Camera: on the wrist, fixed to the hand. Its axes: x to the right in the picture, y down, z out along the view.
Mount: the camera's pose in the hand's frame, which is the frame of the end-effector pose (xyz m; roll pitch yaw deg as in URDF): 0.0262 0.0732 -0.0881 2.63 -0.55 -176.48
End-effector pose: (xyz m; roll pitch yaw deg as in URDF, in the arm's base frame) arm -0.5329 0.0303 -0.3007 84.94 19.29 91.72
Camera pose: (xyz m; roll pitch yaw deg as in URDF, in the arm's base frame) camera -0.6285 0.0737 -0.2479 -82.56 -15.83 -87.39
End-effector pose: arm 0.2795 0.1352 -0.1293 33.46 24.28 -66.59
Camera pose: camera 0.3842 0.1694 -0.1703 -32.22 -22.76 116.92
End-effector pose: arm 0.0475 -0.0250 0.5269 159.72 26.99 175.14
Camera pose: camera -0.0214 0.0191 0.6113 -155.56 -25.21 -8.30
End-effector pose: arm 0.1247 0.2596 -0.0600 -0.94 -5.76 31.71
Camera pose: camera 0.1168 0.3390 -0.1462 3.92 5.14 -144.77
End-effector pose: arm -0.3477 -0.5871 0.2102 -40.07 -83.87 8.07
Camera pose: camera -0.2321 -0.5714 0.2240 57.51 80.88 -157.01
